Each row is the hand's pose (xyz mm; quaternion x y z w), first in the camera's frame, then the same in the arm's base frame.
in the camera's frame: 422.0 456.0 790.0 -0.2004 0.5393 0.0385 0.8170
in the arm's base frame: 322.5 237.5 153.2 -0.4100 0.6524 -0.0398 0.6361
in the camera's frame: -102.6 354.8 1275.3 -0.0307 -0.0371 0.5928 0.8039
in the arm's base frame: -11.6 400.7 771.8 -0.1337 0.2479 0.6059 0.7440
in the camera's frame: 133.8 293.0 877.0 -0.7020 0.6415 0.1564 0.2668
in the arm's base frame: 101.0 144.9 397.3 0.7317 -0.6715 -0.1115 0.0362
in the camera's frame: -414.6 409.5 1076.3 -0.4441 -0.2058 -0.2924 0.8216
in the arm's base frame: -373.4 356.2 687.7 -0.6733 -0.1485 -0.1249 0.7134
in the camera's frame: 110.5 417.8 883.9 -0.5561 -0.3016 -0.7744 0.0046
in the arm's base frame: 62.6 257.3 351.7 0.6493 0.5018 0.5682 0.0609
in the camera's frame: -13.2 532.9 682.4 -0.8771 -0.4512 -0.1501 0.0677
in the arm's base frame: -131.3 260.1 174.2 0.8623 0.4858 -0.1198 0.0784
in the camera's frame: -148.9 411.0 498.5 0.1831 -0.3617 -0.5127 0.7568
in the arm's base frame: -296.3 66.0 127.1 -0.0911 -0.3428 -0.4014 0.8444
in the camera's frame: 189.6 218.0 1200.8 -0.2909 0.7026 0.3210 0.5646
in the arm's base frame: 261.7 238.9 678.3 -0.3906 0.8347 0.1943 0.3362
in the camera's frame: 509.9 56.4 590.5 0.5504 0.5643 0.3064 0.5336
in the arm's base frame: 404.7 -210.2 150.1 0.4206 0.7223 0.0747 0.5439
